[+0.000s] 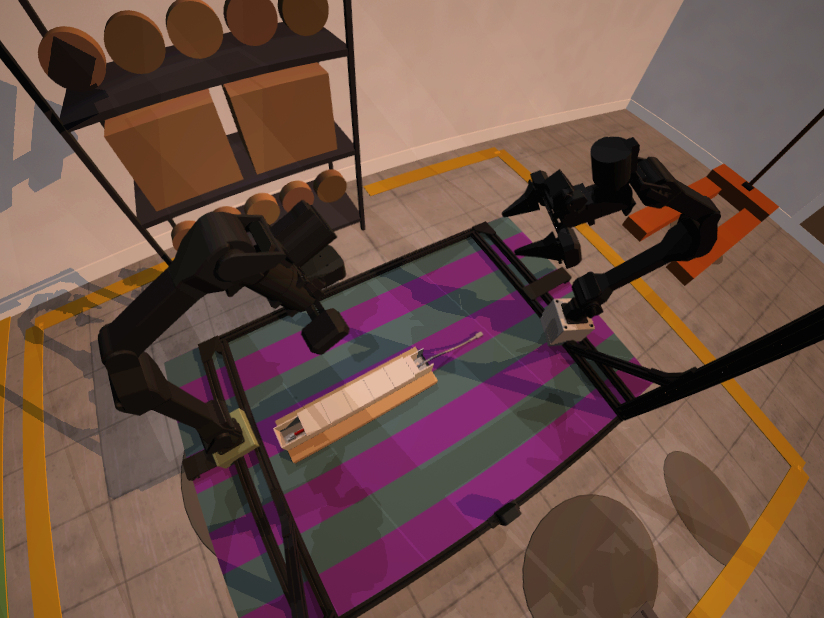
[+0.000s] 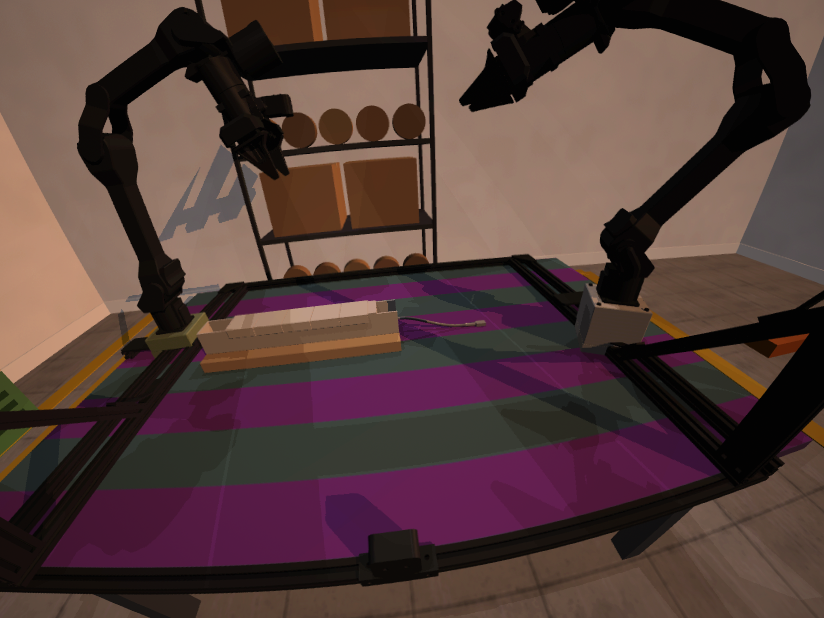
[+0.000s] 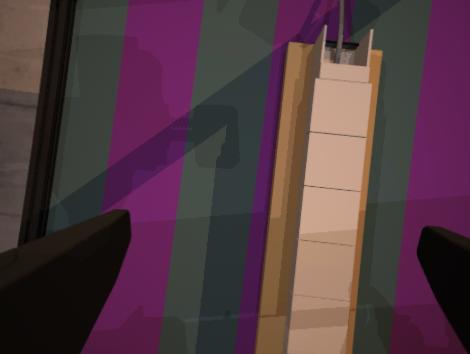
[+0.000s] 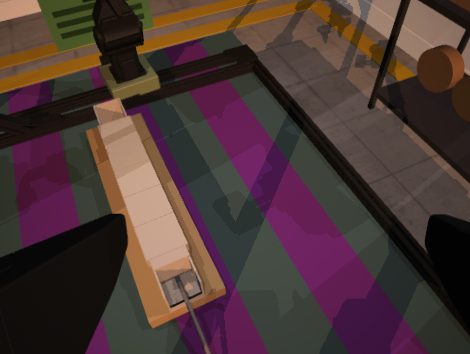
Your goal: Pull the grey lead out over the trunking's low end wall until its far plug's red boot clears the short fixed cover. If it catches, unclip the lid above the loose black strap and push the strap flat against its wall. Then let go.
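Frame: origin at the left arm's base, x ahead, y left, z up, level; centimetres.
Where they show: left gripper, fingertip midpoint: (image 1: 328, 312) (image 2: 282, 176) (image 3: 273, 231) (image 4: 162, 5); right gripper, fingertip midpoint: (image 1: 508, 233) (image 2: 465, 106) (image 4: 275, 229); left arm's base, origin of the base link: (image 1: 227, 436) (image 2: 176, 325) (image 4: 127, 71); right arm's base, origin of the base link: (image 1: 574, 313) (image 2: 616, 296).
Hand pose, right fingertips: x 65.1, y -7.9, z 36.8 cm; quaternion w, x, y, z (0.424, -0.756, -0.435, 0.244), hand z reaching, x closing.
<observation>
Things, the pixels of their top centre, and the offset from my right fingertips. "pt": a spot on its surface instead.
- grey lead, surface spot: (image 3: 340, 28) (image 4: 190, 306) pt dy -1.4, dx -13.3, dz -37.5 cm
- small red mark, surface spot: (image 1: 298, 433) pt dy +0.3, dx -50.5, dz -38.6 cm
- black frame, surface spot: (image 2: 531, 540) pt dy -42.9, dx -6.4, dz -42.5 cm
The beige trunking (image 1: 354, 395) (image 2: 299, 321) (image 3: 335, 161) (image 4: 142, 197) lies on a wooden board (image 1: 373, 412) (image 2: 299, 354) on the striped table, with several lids closed along its top. The grey lead (image 1: 455, 348) (image 2: 440, 321) (image 3: 340, 28) (image 4: 193, 316) runs out over one end and lies loose on the table. A small red mark (image 1: 298, 433) shows in the open opposite end. My left gripper (image 1: 325, 331) (image 2: 271, 161) is open and empty, high above the table beside the trunking. My right gripper (image 1: 535, 228) (image 2: 478, 92) is open and empty, high over the table's far right corner.
A black shelf rack (image 1: 351, 123) (image 2: 428, 184) with brown boxes and rolls stands behind the table. A black frame (image 1: 557, 469) (image 2: 532, 540) rims the table. The arm bases stand at its edges: olive (image 1: 234, 442) (image 2: 173, 337) (image 4: 129, 84) and white (image 1: 565, 321) (image 2: 614, 325).
</observation>
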